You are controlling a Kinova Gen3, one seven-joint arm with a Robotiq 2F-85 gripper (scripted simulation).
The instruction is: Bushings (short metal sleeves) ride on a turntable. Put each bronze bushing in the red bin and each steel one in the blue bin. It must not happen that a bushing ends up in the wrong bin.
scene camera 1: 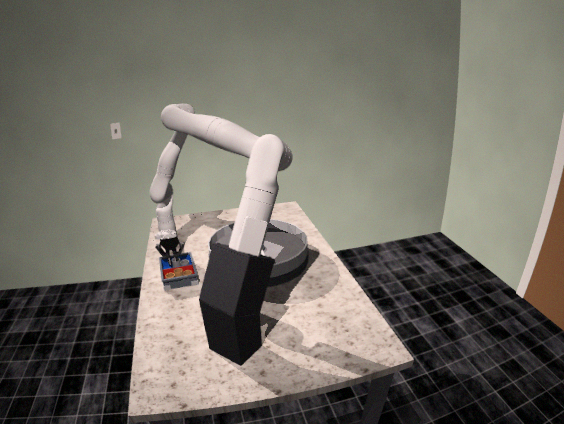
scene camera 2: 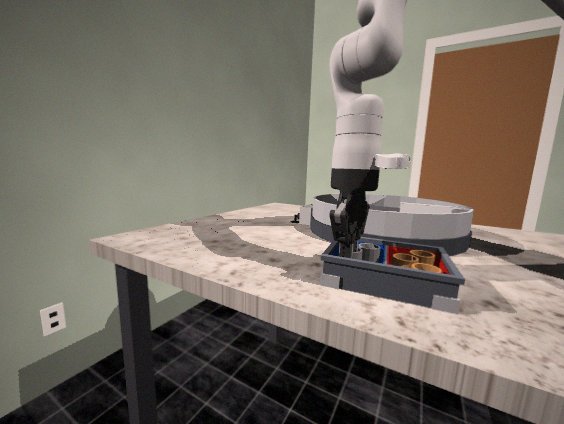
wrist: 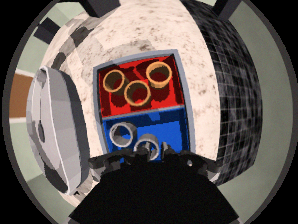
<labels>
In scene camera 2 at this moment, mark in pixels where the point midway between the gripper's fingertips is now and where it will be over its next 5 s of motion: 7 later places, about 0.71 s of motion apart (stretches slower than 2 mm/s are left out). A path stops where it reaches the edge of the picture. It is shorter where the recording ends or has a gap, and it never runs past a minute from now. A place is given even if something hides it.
My gripper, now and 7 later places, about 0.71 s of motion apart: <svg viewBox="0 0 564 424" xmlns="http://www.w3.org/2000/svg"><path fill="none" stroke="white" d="M347 262L348 258L348 255L348 252L349 248L351 242L356 184L378 185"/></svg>
</labels>
